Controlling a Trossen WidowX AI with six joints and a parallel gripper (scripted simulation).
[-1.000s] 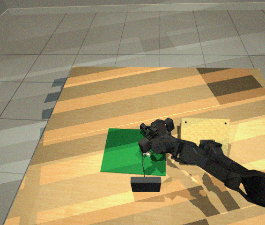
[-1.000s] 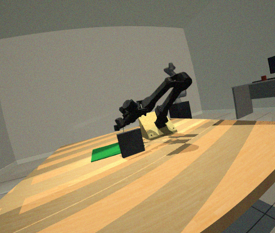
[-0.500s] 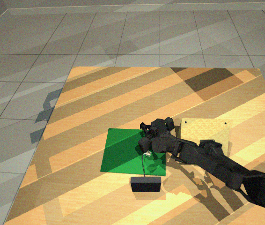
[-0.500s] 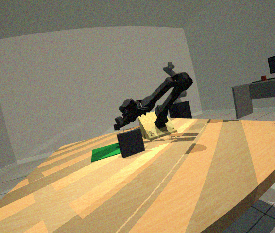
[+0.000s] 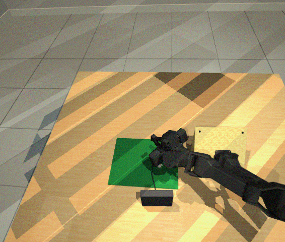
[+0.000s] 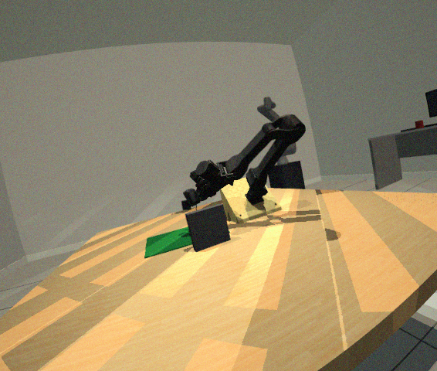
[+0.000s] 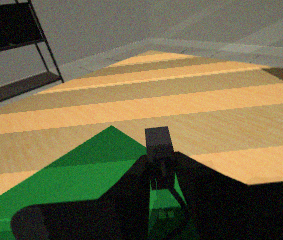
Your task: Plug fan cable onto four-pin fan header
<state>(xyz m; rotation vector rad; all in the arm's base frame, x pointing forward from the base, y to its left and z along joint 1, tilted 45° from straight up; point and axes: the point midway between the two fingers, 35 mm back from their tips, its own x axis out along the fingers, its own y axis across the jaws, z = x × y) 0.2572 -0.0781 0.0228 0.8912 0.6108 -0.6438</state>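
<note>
My gripper tip is now 130 mm above the green board, 50 mm short of it and 40 mm to the right of it. From my gripper tip the other things lie so: dark plug (10 mm to the right, 10 mm below); then black fan (220 mm to the left, 60 mm below).
</note>
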